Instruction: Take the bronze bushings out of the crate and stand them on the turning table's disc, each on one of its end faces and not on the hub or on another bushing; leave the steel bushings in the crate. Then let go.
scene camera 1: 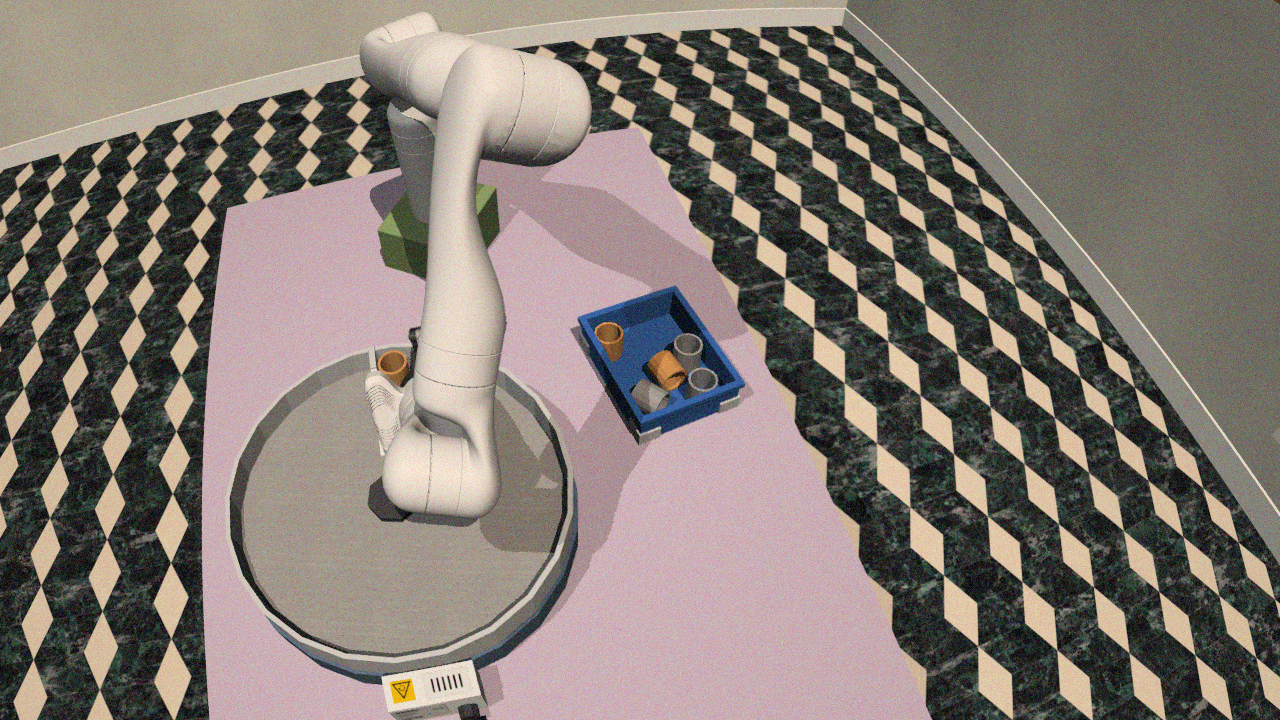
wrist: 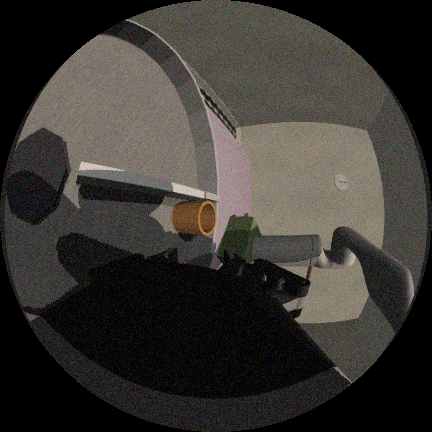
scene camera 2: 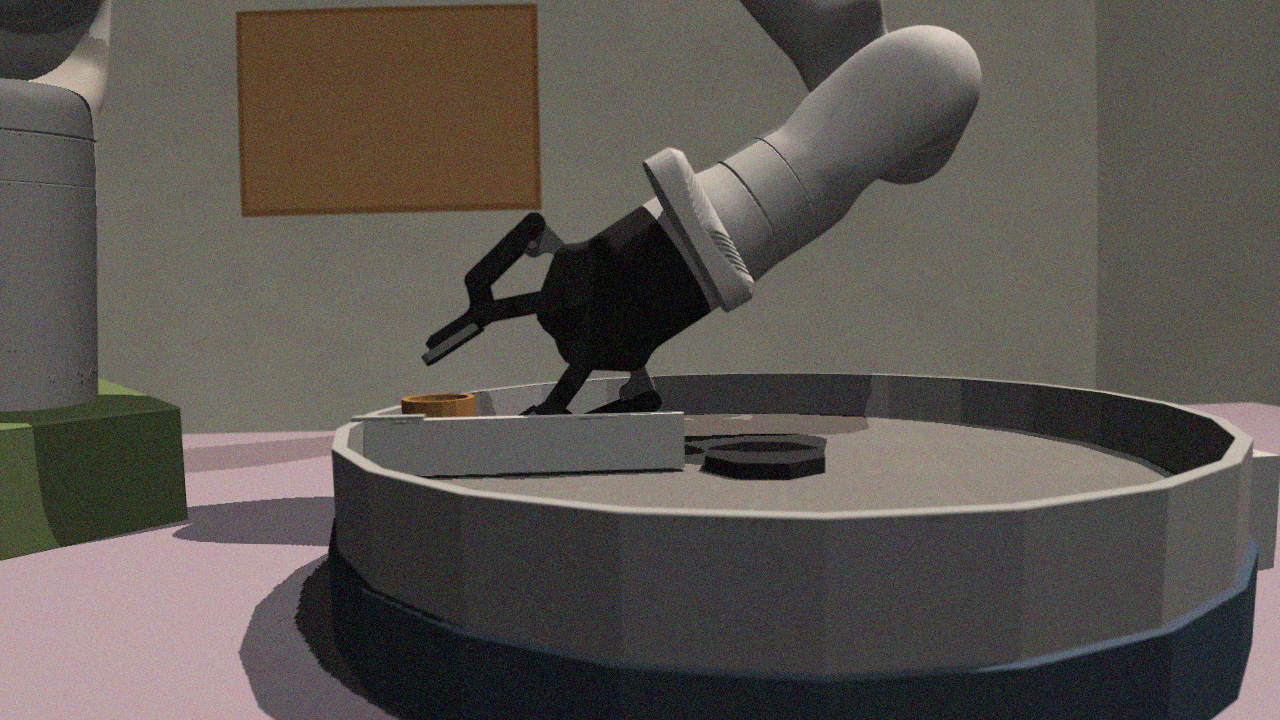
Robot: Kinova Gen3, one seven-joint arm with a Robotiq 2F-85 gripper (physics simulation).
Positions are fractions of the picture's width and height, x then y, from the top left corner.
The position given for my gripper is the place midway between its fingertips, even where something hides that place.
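Observation:
You'd see my gripper (scene camera 2: 0.36,0.56) here, and the wrist view shows my gripper (wrist: 0.46,0.59) too.

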